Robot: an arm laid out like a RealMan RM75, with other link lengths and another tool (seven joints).
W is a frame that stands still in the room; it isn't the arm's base.
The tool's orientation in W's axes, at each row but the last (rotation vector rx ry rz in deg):
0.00, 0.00, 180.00
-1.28, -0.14, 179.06
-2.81, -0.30, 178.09
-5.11, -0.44, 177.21
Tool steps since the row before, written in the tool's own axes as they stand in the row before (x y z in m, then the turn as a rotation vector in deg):
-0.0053, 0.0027, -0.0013, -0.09, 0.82, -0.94
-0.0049, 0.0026, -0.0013, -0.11, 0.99, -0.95
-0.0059, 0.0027, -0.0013, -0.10, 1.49, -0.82
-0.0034, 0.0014, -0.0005, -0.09, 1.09, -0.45
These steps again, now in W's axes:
0.0053, -0.0027, -0.0013, 0.09, -0.82, -0.94
0.0049, -0.0027, -0.0012, 0.11, -0.99, -0.95
0.0058, -0.0029, -0.0011, 0.08, -1.49, -0.82
0.0034, -0.0016, -0.0003, 0.06, -1.09, -0.45

